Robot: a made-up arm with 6 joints. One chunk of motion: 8 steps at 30 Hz.
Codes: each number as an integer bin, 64 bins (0 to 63) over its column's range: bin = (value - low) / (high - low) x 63, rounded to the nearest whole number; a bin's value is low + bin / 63 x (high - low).
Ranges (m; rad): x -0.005..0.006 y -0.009..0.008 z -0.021..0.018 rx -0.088..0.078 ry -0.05..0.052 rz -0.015..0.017
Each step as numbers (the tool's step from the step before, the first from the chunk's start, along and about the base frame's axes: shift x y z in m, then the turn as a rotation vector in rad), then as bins.
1 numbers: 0.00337 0.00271 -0.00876 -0.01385 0.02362 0.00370
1 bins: 48 43 20 28 45 37
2 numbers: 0.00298 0.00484 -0.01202 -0.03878 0.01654 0.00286
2 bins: 46 51 15 19 41 35
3 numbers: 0.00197 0.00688 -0.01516 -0.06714 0.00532 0.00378
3 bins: 40 59 9 8 34 37
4 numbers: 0.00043 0.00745 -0.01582 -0.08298 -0.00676 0.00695
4 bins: 31 61 8 2 27 43
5 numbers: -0.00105 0.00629 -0.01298 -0.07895 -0.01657 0.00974
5 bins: 23 57 13 3 21 49
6 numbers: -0.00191 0.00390 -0.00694 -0.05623 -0.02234 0.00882
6 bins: 18 48 23 12 17 47
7 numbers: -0.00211 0.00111 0.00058 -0.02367 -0.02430 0.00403
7 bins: 17 37 35 24 16 37
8 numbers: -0.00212 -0.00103 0.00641 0.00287 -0.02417 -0.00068
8 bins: 16 30 44 34 16 28
